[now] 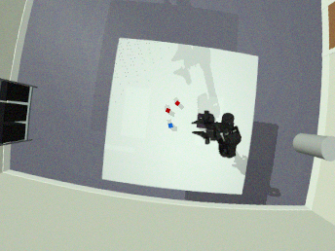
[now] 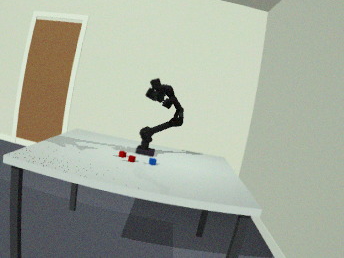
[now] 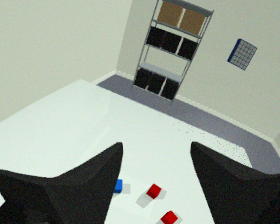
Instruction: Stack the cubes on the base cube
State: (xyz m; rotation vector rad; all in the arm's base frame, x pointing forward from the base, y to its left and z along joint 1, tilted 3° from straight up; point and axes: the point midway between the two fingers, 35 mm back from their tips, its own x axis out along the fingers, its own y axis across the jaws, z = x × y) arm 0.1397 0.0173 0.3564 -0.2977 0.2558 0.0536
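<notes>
The blue cube lies 110 mm ahead of my gripper tip, 10 mm to the left of it and 360 mm below it.
</notes>
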